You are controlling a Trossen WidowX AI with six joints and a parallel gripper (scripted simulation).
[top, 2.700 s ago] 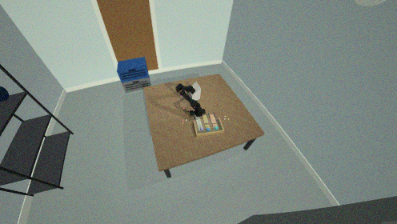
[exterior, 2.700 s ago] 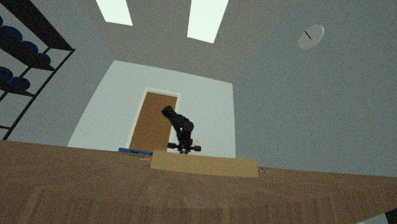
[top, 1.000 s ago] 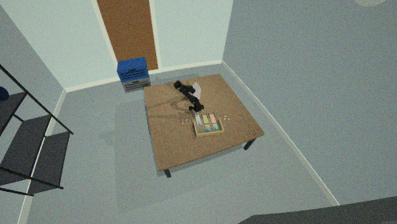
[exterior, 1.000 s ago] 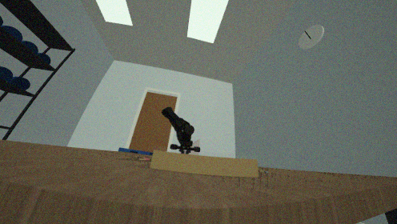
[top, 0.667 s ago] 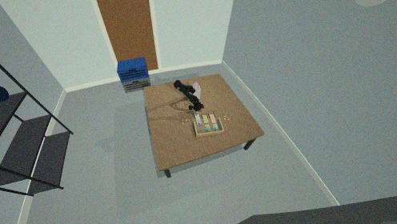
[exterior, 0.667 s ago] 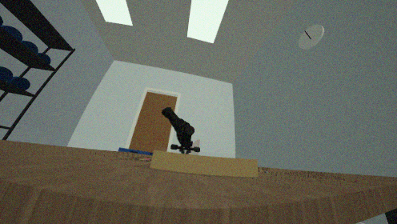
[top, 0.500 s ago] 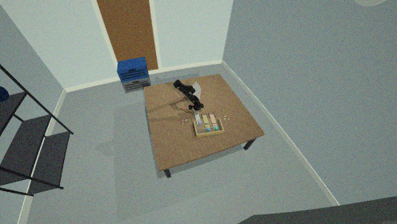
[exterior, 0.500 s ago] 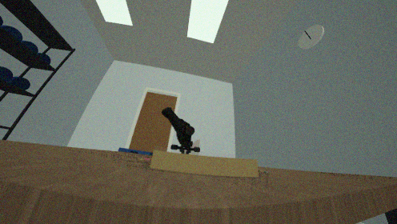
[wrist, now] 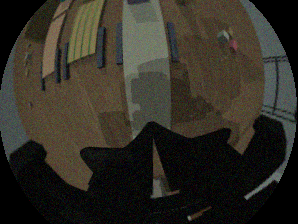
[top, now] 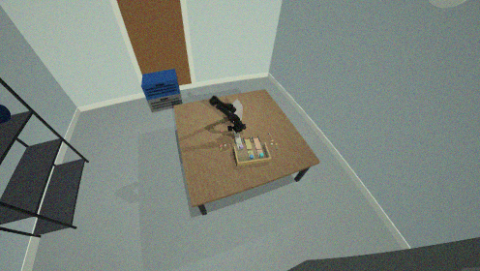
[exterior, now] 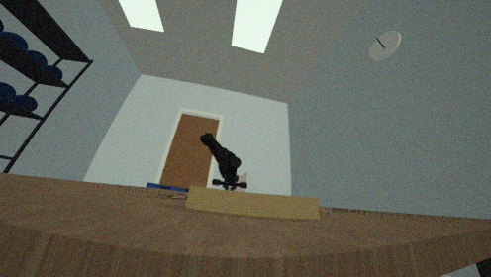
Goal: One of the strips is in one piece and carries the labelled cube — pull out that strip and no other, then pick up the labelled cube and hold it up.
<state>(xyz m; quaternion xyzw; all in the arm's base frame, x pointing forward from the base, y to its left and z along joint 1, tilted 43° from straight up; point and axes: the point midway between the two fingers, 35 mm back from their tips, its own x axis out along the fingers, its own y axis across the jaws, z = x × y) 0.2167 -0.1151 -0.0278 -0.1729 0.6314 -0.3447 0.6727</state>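
Right now the purple labelled cube is 200 mm ahead of my gripper tip, 40 mm to the right of it and 20 mm above it.
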